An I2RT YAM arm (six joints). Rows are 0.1 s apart.
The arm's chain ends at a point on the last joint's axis. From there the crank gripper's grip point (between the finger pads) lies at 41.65 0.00 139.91 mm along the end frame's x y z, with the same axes.
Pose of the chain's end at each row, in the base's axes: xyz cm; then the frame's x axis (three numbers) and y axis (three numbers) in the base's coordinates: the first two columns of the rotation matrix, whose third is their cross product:
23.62, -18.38, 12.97, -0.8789, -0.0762, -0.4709, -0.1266, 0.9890, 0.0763
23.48, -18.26, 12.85, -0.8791, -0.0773, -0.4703, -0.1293, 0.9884, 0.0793
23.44, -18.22, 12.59, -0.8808, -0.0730, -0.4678, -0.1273, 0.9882, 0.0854
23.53, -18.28, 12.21, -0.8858, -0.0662, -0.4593, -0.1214, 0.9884, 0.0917
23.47, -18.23, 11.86, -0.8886, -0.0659, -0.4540, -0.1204, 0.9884, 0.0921
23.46, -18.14, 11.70, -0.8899, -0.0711, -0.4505, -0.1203, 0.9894, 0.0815
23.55, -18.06, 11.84, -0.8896, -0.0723, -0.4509, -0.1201, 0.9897, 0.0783
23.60, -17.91, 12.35, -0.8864, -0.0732, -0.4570, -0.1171, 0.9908, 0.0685
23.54, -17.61, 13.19, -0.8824, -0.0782, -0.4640, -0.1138, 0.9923, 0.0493
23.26, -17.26, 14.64, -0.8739, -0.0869, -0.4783, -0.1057, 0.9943, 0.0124
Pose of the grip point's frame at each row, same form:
26.39, -16.93, -1.29, -0.8789, -0.0762, -0.4709, -0.1266, 0.9890, 0.0763
26.24, -16.76, -1.41, -0.8791, -0.0773, -0.4703, -0.1293, 0.9884, 0.0793
26.15, -16.64, -1.67, -0.8808, -0.0730, -0.4678, -0.1273, 0.9882, 0.0854
26.11, -16.64, -2.06, -0.8858, -0.0662, -0.4593, -0.1214, 0.9884, 0.0917
25.96, -16.59, -2.43, -0.8886, -0.0659, -0.4540, -0.1204, 0.9884, 0.0921
25.91, -16.66, -2.61, -0.8899, -0.0711, -0.4505, -0.1203, 0.9894, 0.0815
26.01, -16.63, -2.48, -0.8896, -0.0723, -0.4509, -0.1201, 0.9897, 0.0783
26.17, -16.62, -1.96, -0.8864, -0.0732, -0.4570, -0.1171, 0.9908, 0.0685
26.25, -16.59, -1.12, -0.8824, -0.0782, -0.4640, -0.1138, 0.9923, 0.0493
26.26, -16.76, 0.36, -0.8739, -0.0869, -0.4783, -0.1057, 0.9943, 0.0124

